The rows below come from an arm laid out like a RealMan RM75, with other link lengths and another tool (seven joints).
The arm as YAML. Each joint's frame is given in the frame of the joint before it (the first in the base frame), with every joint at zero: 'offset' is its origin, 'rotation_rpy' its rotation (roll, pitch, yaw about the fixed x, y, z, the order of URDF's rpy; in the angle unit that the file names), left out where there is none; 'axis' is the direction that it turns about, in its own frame. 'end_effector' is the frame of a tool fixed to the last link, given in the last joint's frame.
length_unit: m
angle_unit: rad
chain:
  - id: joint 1
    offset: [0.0, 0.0, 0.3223]
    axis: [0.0, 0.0, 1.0]
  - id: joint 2
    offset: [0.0, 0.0, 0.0]
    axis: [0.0, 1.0, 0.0]
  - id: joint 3
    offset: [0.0, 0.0, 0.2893]
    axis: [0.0, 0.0, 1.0]
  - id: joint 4
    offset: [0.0, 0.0, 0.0]
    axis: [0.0, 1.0, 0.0]
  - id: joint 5
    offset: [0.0, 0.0, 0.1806]
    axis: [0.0, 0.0, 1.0]
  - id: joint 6
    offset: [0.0, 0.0, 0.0]
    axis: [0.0, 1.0, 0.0]
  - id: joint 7
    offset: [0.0, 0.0, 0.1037]
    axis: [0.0, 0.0, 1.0]
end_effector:
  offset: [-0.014, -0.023, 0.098]
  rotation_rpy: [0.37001, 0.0, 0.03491]
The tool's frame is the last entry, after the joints.
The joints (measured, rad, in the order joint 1, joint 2, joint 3, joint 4, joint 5, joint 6, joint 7), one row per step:
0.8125 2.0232 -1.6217 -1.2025 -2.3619 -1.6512 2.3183
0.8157 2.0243 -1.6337 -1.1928 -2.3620 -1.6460 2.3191
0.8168 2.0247 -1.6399 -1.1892 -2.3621 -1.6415 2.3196
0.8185 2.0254 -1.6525 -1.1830 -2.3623 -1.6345 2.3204
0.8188 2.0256 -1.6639 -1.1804 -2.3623 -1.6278 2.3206
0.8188 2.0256 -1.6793 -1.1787 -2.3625 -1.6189 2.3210
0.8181 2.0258 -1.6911 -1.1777 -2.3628 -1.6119 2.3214
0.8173 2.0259 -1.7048 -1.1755 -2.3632 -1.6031 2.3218
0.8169 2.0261 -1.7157 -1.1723 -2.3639 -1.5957 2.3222
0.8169 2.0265 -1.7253 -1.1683 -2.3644 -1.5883 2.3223
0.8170 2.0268 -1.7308 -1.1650 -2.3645 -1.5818 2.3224
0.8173 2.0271 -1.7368 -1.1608 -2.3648 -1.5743 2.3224
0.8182 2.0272 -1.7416 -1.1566 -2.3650 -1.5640 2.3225
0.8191 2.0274 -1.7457 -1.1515 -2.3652 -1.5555 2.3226
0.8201 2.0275 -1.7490 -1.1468 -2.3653 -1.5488 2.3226
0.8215 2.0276 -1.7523 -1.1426 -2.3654 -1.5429 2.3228
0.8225 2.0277 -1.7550 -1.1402 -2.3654 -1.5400 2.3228
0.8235 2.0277 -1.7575 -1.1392 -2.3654 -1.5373 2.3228
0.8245 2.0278 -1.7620 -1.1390 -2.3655 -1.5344 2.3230
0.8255 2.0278 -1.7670 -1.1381 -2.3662 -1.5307 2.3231
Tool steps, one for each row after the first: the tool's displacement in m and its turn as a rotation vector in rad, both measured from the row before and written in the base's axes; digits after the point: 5 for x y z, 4 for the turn. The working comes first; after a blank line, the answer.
Tool pose at each row, in the base's axes (x y z in m, rotation vector in rad; the steps are taken from these numbers as rounded here):
0.17814 0.35864 -0.02521 -2.6776 0.2299 -0.7150
0.17934 0.35766 -0.02745 -2.6800 0.2246 -0.7272
0.17972 0.35750 -0.02853 -2.6798 0.2211 -0.7309
0.18067 0.35679 -0.03054 -2.6804 0.2133 -0.7398
0.18132 0.35624 -0.03210 -2.6802 0.2041 -0.7454
0.18204 0.35557 -0.03399 -2.6794 0.1904 -0.7520
0.18274 0.35494 -0.03550 -2.6787 0.1805 -0.7567
0.18377 0.35428 -0.03725 -2.6776 0.1699 -0.7625
0.18485 0.35380 -0.03871 -2.6764 0.1625 -0.7681
0.18581 0.35345 -0.04015 -2.6753 0.1562 -0.7727
0.18629 0.35356 -0.04114 -2.6739 0.1534 -0.7736
0.18690 0.35378 -0.04221 -2.6720 0.1503 -0.7748
0.18693 0.35479 -0.04321 -2.6681 0.1474 -0.7718
0.18731 0.35553 -0.04412 -2.6652 0.1463 -0.7709
0.18768 0.35614 -0.04484 -2.6629 0.1456 -0.7707
0.18789 0.35670 -0.04550 -2.6608 0.1442 -0.7708
0.18803 0.35685 -0.04596 -2.6601 0.1423 -0.7719
0.18785 0.35709 -0.04632 -2.6593 0.1391 -0.7719
0.18761 0.35711 -0.04689 -2.6588 0.1334 -0.7728
0.18761 0.35724 -0.04747 -2.6575 0.1274 -0.7744

0.00120 -0.00098 -0.00224 -0.0062 -0.0080 0.0010
0.00038 -0.00016 -0.00108 -0.0012 -0.0029 0.0018
0.00095 -0.00071 -0.00201 -0.0039 -0.0067 0.0036
0.00065 -0.00055 -0.00156 -0.0025 -0.0049 0.0053
0.00072 -0.00067 -0.00189 -0.0028 -0.0062 0.0083
0.00070 -0.00063 -0.00151 -0.0019 -0.0045 0.0060
0.00103 -0.00066 -0.00175 -0.0020 -0.0054 0.0063
0.00108 -0.00048 -0.00146 -0.0014 -0.0049 0.0042
0.00096 -0.00035 -0.00144 -0.0011 -0.0041 0.0036
0.00048 0.00011 -0.00099 0.0006 -0.0013 0.0020
0.00061 0.00022 -0.00107 0.0010 -0.0016 0.0022
0.00003 0.00101 -0.00100 0.0040 0.0007 0.0033
0.00038 0.00074 -0.00091 0.0028 -0.0002 0.0015
0.00037 0.00061 -0.00072 0.0021 -0.0005 0.0010
0.00021 0.00056 -0.00066 0.0017 -0.0007 0.0013
0.00014 0.00015 -0.00046 0.0001 -0.0011 0.0012
-0.00018 0.00024 -0.00036 0.0003 -0.0006 0.0023
-0.00024 0.00002 -0.00057 -0.0006 -0.0015 0.0038
0.00000 0.00013 -0.00058 -0.0001 -0.0022 0.0040

